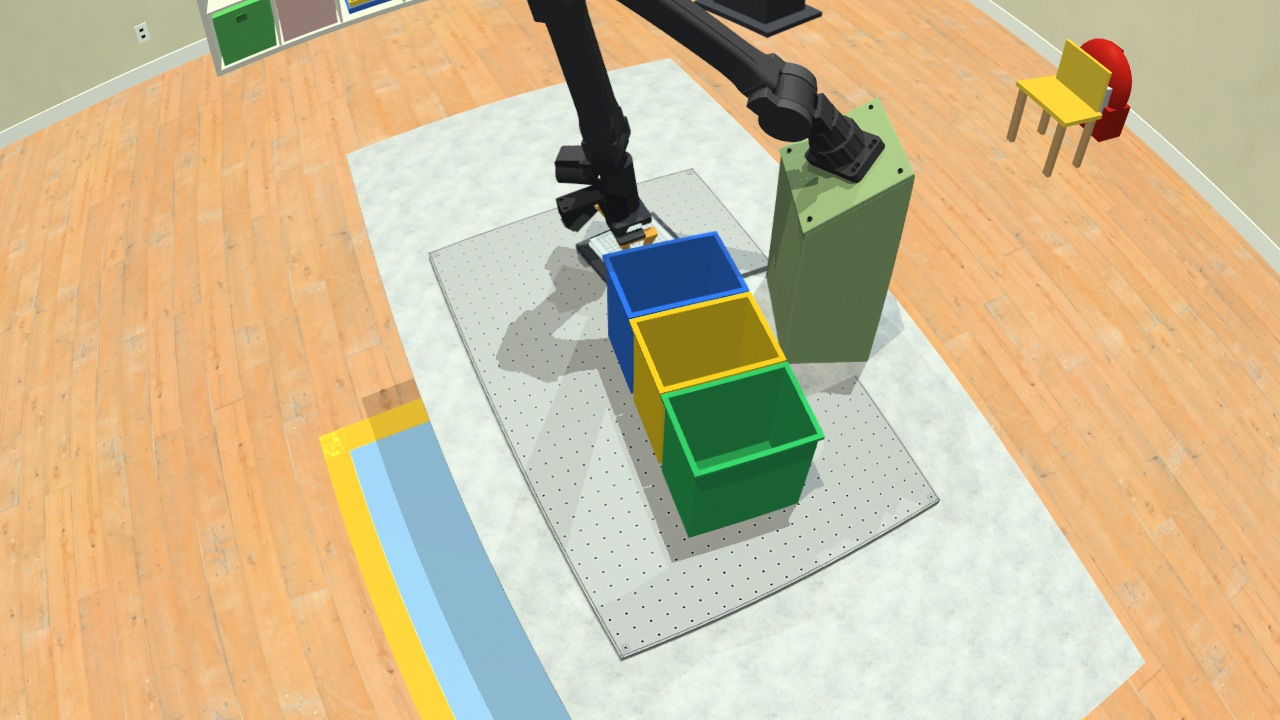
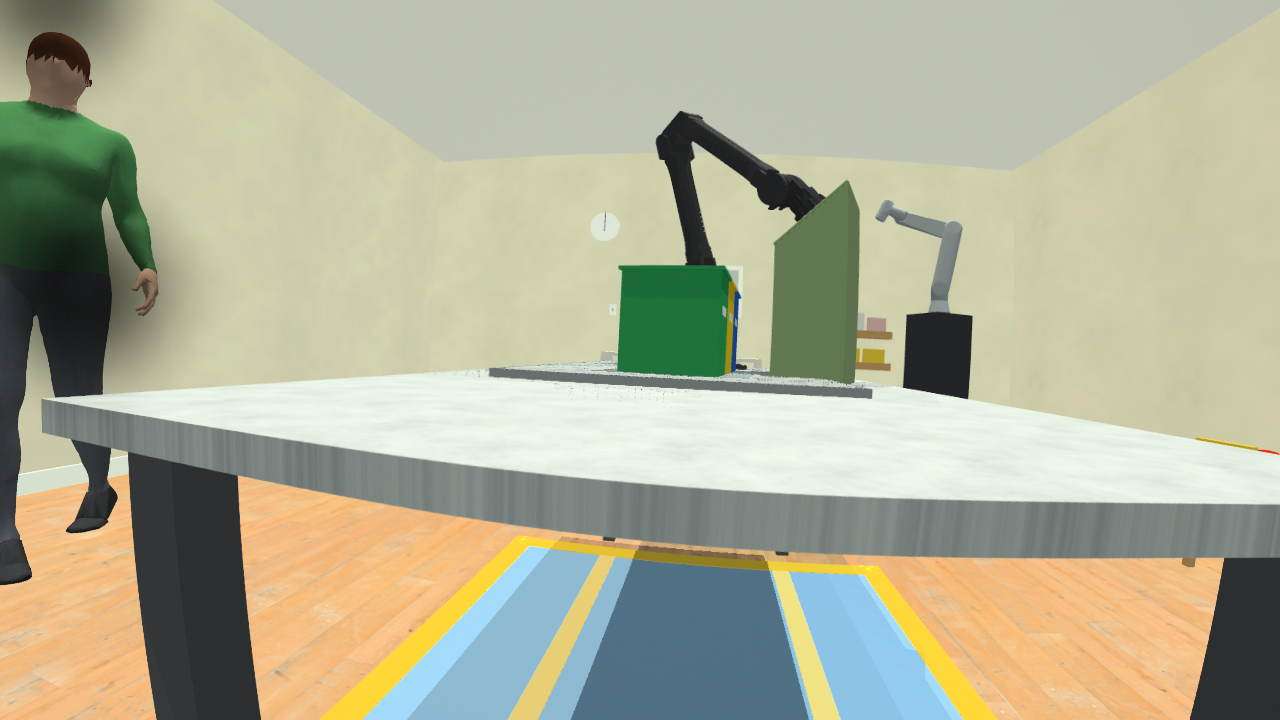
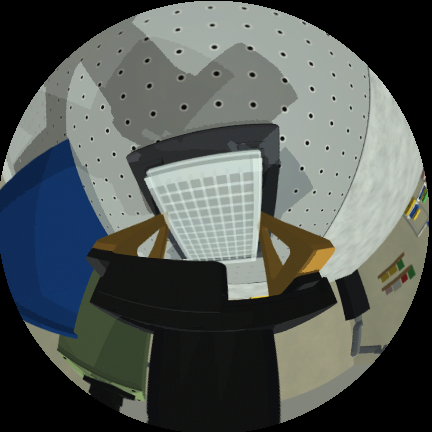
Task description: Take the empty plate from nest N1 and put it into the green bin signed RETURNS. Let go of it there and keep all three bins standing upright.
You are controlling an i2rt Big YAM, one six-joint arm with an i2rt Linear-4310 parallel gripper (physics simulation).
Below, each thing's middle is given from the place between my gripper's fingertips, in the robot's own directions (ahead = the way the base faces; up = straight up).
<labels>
Right now my hand is 1 cm past the gridded plate (image 1: 605,243) and 1 cm below it. The rest, counted from my hand: dark nest (image 3: 220,139) (1 cm behind, 1 cm below).
</labels>
